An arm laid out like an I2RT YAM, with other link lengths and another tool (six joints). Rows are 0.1 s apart.
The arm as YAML. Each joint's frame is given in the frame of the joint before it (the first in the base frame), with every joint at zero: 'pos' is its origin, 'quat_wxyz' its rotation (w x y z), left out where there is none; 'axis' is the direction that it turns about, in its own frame. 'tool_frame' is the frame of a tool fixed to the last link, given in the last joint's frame.
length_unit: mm
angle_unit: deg
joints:
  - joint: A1
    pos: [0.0, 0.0, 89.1]
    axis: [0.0, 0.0, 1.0]
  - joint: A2
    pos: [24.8, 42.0, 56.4]
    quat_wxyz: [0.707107, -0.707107, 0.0, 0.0]
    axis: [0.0, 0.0, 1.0]
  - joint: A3
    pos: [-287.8, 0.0, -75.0]
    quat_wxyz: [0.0, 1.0, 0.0, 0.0]
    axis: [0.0, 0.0, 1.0]
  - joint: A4
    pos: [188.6, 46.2, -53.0]
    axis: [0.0, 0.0, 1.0]
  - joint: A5
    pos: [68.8, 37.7, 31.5]
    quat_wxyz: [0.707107, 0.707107, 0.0, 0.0]
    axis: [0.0, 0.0, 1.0]
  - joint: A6
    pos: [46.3, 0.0, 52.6]
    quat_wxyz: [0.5, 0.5, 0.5, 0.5]
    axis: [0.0, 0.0, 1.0]
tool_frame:
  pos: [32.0, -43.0, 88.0]
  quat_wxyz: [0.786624, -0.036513, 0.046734, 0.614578]
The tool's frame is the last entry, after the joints.
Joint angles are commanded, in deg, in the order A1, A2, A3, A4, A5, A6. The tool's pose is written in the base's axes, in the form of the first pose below.
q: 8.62 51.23 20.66 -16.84 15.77 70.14
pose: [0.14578 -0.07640 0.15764 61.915 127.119 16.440]
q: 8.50 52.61 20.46 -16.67 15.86 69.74
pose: [0.14578 -0.07696 0.15471 62.039 128.419 15.158]
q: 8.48 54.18 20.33 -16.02 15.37 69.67
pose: [0.14763 -0.07575 0.15168 62.139 129.621 14.958]
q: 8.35 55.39 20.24 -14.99 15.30 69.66
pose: [0.15013 -0.07556 0.15054 62.328 129.820 14.799]
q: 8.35 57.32 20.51 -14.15 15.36 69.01
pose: [0.15412 -0.07526 0.14982 61.862 130.834 13.852]
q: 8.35 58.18 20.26 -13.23 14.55 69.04
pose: [0.15620 -0.07328 0.14742 61.723 131.431 14.632]
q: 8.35 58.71 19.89 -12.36 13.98 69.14
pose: [0.15738 -0.07190 0.14529 61.684 131.719 15.291]
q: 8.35 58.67 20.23 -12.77 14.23 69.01
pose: [0.15760 -0.07242 0.14666 61.618 131.675 14.929]
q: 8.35 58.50 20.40 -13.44 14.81 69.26
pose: [0.15589 -0.07381 0.14724 62.148 131.506 14.208]
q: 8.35 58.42 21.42 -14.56 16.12 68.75
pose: [0.15652 -0.07651 0.15225 61.945 131.061 12.490]
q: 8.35 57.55 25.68 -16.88 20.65 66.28
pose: [0.16484 -0.08471 0.17792 59.897 127.376 8.071]
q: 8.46 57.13 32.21 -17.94 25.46 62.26
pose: [0.18137 -0.09135 0.21885 56.207 121.618 4.439]
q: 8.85 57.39 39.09 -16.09 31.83 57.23
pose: [0.19797 -0.09848 0.26990 52.709 113.211 0.168]
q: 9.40 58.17 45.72 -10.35 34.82 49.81
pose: [0.21844 -0.09774 0.32624 46.847 104.829 -0.917]
